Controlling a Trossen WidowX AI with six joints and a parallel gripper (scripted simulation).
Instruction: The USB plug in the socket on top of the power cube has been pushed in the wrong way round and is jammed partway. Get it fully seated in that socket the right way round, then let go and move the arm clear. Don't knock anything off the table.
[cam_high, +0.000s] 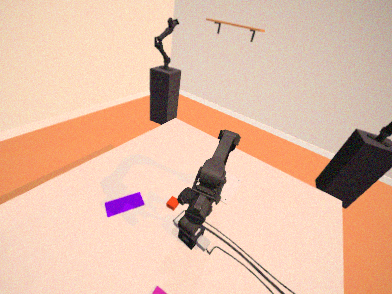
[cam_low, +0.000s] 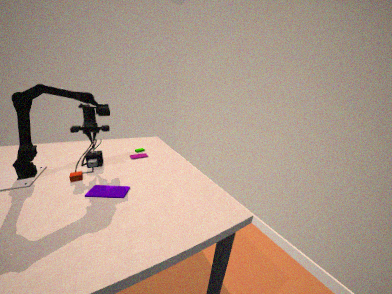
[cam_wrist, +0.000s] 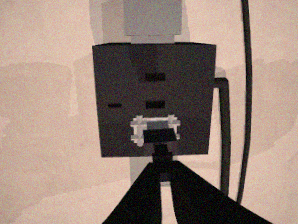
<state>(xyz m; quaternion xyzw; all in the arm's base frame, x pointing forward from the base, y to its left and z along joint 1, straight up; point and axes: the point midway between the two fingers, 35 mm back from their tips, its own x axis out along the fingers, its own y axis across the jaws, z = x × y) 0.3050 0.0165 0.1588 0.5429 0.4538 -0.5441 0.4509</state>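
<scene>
The dark USB plug lies 20 mm below my gripper tip. Round my gripper tip: magenta piece (260 mm ahead, 10 mm to the right, 130 mm below); then small orange block (100 mm behind, 160 mm to the right, 120 mm below); then pale-rimmed socket (60 mm below).
</scene>
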